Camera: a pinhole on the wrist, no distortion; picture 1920 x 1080 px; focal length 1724.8 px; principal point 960.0 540.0 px. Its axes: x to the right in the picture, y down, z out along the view. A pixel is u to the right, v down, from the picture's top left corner.
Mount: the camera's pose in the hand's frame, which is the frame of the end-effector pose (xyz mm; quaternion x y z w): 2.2 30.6 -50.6 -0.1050 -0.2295 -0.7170 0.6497
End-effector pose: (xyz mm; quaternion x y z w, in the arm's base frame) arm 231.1 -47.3 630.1 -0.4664 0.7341 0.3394 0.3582
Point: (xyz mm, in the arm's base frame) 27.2 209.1 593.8
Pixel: 427 608
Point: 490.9 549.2 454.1
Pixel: outside the picture
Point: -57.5 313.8 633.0
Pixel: 251 396
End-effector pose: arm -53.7 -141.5 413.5 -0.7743 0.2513 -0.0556 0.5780
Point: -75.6 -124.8 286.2
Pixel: 482 697
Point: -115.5 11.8 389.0
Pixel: outside the picture
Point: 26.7 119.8 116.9
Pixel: 1104 859
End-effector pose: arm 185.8 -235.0 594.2 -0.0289 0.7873 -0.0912 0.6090
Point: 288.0 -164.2 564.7
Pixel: 1219 706
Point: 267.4 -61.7 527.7
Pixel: 167 819
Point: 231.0 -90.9 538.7
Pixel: 65 893
